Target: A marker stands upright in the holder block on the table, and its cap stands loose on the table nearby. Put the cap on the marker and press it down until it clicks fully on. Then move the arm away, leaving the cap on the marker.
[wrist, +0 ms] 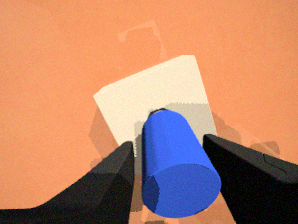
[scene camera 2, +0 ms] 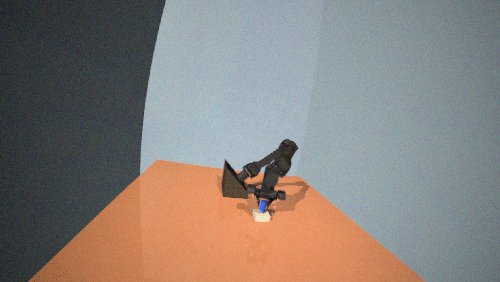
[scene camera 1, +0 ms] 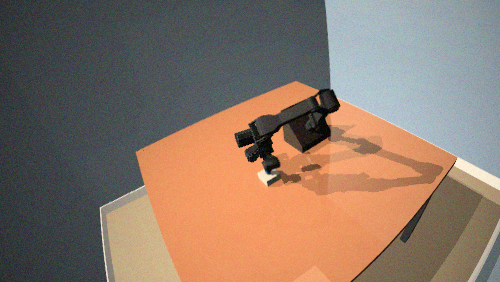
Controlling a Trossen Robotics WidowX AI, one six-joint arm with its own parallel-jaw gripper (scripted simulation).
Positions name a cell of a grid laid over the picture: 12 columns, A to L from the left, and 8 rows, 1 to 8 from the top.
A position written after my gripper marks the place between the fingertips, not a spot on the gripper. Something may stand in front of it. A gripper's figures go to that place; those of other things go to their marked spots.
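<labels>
There's a blue cap (wrist: H7) at 0.06 m from the lens, and my gripper (wrist: G6) is 0.10 m from the lens.
</labels>
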